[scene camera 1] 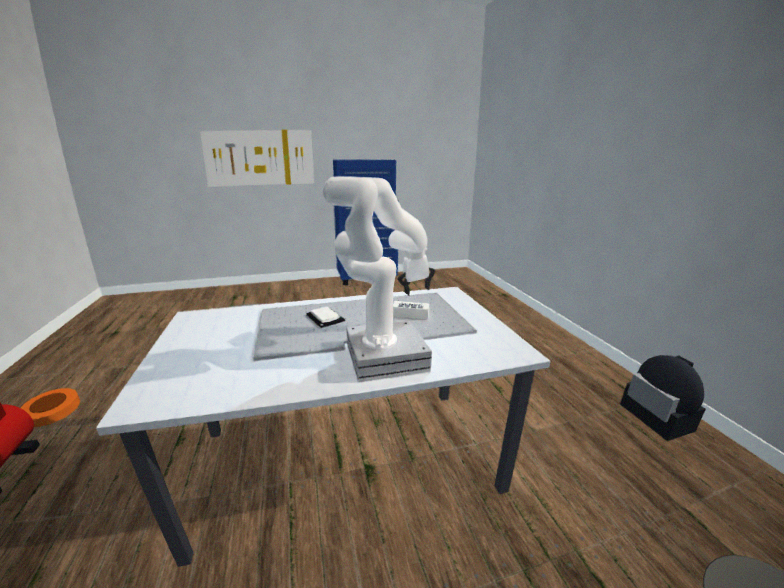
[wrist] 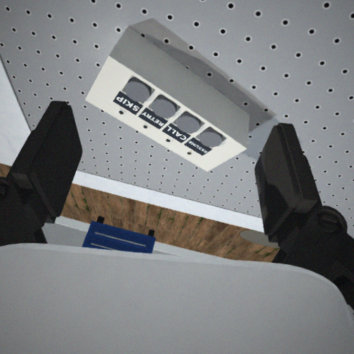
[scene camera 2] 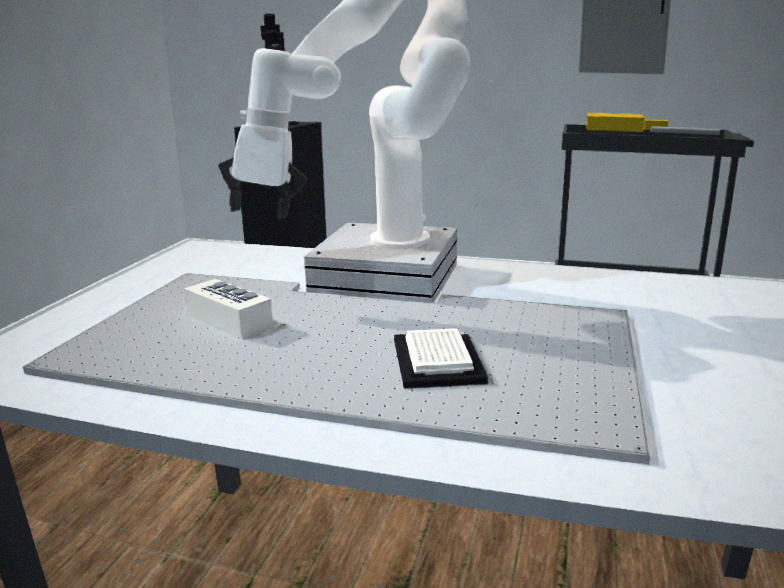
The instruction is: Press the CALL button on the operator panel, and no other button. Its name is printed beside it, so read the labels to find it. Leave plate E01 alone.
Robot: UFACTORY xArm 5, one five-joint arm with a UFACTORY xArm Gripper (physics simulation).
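Frame: origin at the arm's base, x back, y right, z up, level; metres.
Where they show: gripper, between the fingertips: (scene camera 1: pixel 417 291) (scene camera 2: pixel 258 214); arm's base, origin of its link: (scene camera 1: pixel 379 340) (scene camera 2: pixel 400 240).
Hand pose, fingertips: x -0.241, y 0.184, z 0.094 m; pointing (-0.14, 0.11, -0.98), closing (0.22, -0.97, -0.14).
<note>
Things, the pixels of their top centre, and the offset from my fingertips. Level surfaces: height alone.
- operator panel, centre of its top: (scene camera 2: pixel 226 291) (scene camera 1: pixel 411 304) dy -0.004, dx -0.120, dz -0.111 m
- white plate, centre of its top: (scene camera 2: pixel 437 345) (scene camera 1: pixel 325 313) dy -0.404, dx -0.130, dz -0.141 m
- grey perforated board, height of its surface: dz -0.167 m
- white table, height of its surface: dz -0.180 m
The operator panel (scene camera 1: pixel 410 310) (scene camera 2: pixel 243 318) (wrist: pixel 175 75) is a cream box on the pegboard plate. In the wrist view it has a row of round grey buttons, labelled SKIP, RETRY, CALL and RESUME. The CALL button (wrist: pixel 189 122) is the one between the RETRY button (wrist: pixel 164 107) and the RESUME button (wrist: pixel 212 136). The SKIP button (wrist: pixel 137 89) is at the other end. My gripper (scene camera 1: pixel 417 291) (scene camera 2: pixel 258 212) is open and empty, well above the panel and apart from it. The white plate (scene camera 1: pixel 324 315) (scene camera 2: pixel 439 350) on a black base has print too small to read; I cannot tell if it is E01.
The grey perforated board (scene camera 1: pixel 284 344) (scene camera 2: pixel 538 405) lies on the white table (scene camera 1: pixel 189 379) (scene camera 2: pixel 709 468) under the panel and the white plate. The arm's base block (scene camera 1: pixel 390 367) (scene camera 2: pixel 373 278) stands at the board's edge. A black cabinet (scene camera 2: pixel 310 164) and a dark cart (scene camera 2: pixel 633 144) stand beyond the table.
</note>
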